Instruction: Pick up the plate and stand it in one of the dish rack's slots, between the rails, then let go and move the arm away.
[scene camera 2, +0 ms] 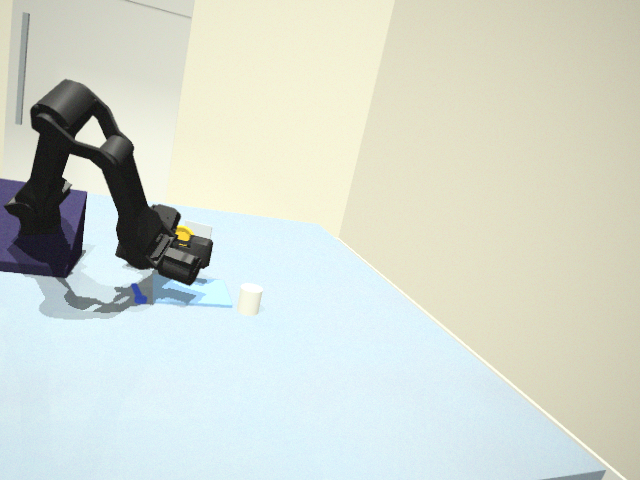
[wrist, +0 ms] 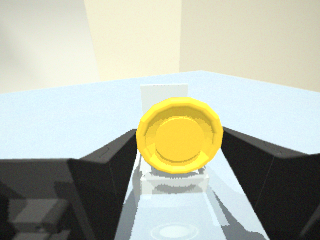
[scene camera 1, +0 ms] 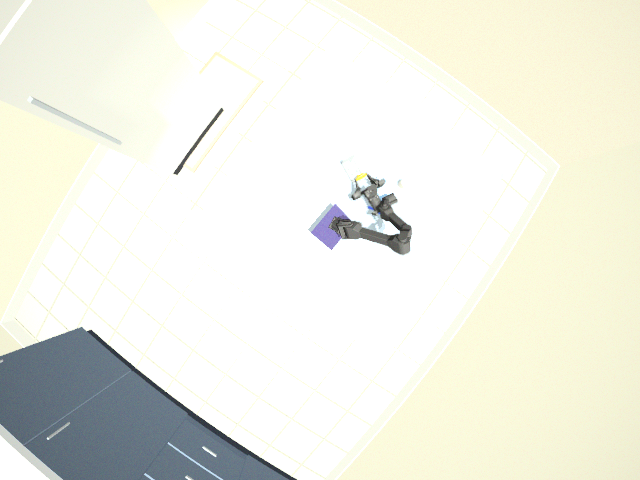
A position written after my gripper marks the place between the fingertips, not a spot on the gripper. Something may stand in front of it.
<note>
My gripper [scene camera 2: 182, 238] carries a yellow plate [wrist: 179, 135]. I also see a dish rack [wrist: 146, 179] and a light blue mat [scene camera 2: 204, 292].
My gripper also shows in the wrist view [wrist: 177, 132].
</note>
